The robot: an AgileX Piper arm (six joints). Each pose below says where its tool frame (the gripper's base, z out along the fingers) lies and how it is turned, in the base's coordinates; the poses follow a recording.
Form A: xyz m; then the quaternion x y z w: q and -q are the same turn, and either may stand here.
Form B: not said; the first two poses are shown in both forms.
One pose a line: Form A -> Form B
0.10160 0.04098 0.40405 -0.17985 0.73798 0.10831 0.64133 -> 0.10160 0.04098 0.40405 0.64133 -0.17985 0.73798 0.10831
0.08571 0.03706 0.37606 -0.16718 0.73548 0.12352 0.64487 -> 0.08571 0.03706 0.37606 0.64487 -0.16718 0.73548 0.12352
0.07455 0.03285 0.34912 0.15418 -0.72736 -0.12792 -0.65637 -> 0.07455 0.03285 0.34912 0.65637 -0.15418 0.72736 0.12792
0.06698 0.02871 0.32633 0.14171 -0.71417 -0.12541 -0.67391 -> 0.06698 0.02871 0.32633 0.67391 -0.14171 0.71417 0.12541
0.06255 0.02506 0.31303 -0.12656 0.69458 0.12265 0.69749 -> 0.06255 0.02506 0.31303 0.69749 -0.12656 0.69458 0.12265
